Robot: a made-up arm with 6 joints. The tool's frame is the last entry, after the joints.
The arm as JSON. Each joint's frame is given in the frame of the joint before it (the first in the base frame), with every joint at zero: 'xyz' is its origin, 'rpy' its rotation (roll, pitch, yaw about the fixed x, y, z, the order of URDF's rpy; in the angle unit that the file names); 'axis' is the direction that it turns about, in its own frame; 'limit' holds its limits. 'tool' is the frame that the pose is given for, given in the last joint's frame.
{
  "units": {
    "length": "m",
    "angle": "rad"
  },
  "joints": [
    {
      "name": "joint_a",
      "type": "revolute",
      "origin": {
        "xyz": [
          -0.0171,
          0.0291,
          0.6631
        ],
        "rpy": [
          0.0,
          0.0,
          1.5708
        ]
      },
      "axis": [
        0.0,
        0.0,
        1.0
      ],
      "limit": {
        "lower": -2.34,
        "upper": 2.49
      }
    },
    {
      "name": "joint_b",
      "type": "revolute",
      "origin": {
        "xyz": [
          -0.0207,
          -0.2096,
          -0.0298
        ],
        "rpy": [
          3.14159,
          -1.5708,
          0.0
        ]
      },
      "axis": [
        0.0,
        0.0,
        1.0
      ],
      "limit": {
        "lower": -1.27,
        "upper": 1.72
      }
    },
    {
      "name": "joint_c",
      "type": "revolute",
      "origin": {
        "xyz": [
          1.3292,
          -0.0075,
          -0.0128
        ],
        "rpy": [
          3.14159,
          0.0,
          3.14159
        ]
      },
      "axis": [
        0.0,
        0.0,
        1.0
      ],
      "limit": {
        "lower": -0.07,
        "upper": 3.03
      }
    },
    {
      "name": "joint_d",
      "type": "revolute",
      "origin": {
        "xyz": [
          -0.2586,
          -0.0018,
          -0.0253
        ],
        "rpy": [
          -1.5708,
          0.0,
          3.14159
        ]
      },
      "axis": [
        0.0,
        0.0,
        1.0
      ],
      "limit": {
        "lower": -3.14,
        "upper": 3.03
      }
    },
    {
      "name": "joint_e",
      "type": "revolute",
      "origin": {
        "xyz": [
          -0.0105,
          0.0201,
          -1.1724
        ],
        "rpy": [
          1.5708,
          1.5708,
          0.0
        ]
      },
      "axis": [
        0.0,
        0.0,
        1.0
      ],
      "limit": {
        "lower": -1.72,
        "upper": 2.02
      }
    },
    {
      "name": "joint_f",
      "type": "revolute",
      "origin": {
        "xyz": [
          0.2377,
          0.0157,
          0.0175
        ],
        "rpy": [
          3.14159,
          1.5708,
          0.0
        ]
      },
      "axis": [
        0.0,
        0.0,
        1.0
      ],
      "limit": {
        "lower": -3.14,
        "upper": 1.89
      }
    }
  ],
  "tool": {
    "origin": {
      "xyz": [
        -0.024,
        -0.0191,
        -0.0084
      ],
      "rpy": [
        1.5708,
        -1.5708,
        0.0
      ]
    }
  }
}
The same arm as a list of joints. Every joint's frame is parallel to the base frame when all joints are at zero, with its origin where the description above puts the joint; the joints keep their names.
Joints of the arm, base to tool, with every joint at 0 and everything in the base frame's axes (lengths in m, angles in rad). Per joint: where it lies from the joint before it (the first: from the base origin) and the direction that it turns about. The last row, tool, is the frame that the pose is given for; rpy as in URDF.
joint_a: origin -0.0171 0.0291 0.6631 axis 0 0 1
joint_b: origin 0.2096 -0.0207 -0.0298 axis 0 1 0
joint_c: origin -0.0075 -0.0128 1.3292 axis 0 -1 0
joint_d: origin -0.0018 0.0253 0.2586 axis -1 0 0
joint_e: origin 1.1724 0.0201 -0.0105 axis 0 -1 0
joint_f: origin 0.2377 -0.0175 0.0157 axis -1 0 0
tool: origin 0.0084 -0.024 0.0191 rpy 0 0 -3.1416
Joint limits (rad, base to tool): -2.34..2.49 -1.27..1.72 -0.07..3.03 -3.14..3.03 -1.72..2.02 -3.14..1.89

